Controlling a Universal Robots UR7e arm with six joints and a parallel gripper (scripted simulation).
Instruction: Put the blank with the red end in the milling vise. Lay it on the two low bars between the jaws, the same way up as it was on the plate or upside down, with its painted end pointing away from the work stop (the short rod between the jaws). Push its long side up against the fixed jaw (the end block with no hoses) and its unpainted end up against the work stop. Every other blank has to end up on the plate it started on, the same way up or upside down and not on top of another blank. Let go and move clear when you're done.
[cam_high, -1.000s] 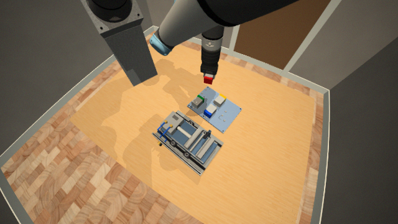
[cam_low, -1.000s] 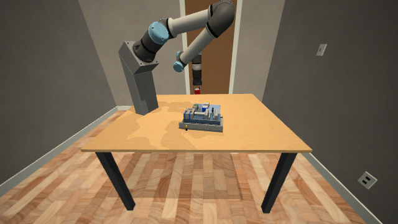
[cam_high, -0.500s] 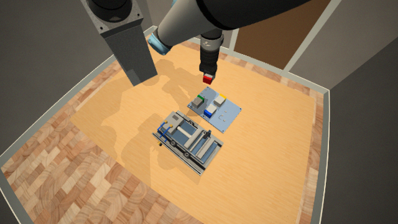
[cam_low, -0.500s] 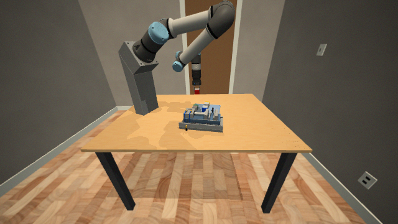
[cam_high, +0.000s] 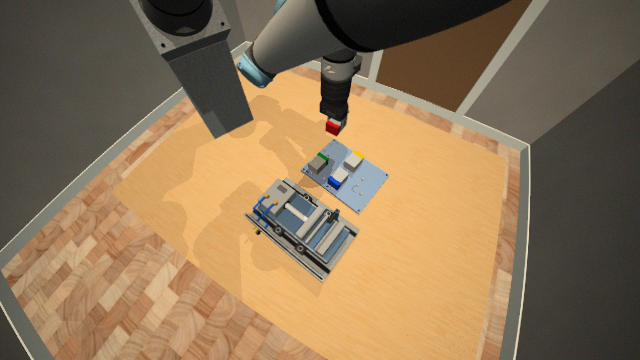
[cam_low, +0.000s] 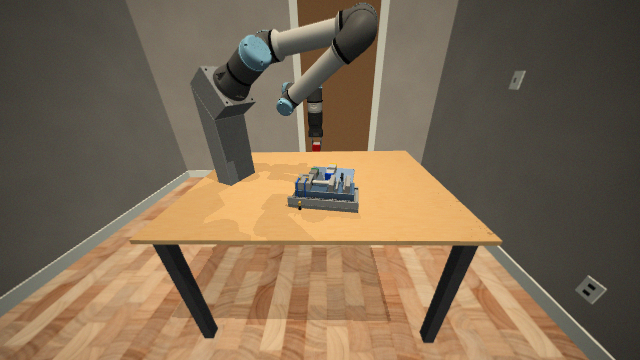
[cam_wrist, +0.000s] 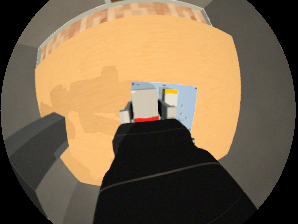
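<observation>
Right now my hand is 34 cm to the left of the fixed jaw, 9 cm above it and 1 cm short of it. The rest, counted from my hand: green-ended blank 14 cm below, 7 cm to the right, 5 cm behind; then yellow-ended blank 14 cm below, 7 cm ahead, 5 cm to the right; then red-ended blank 2 cm below.
</observation>
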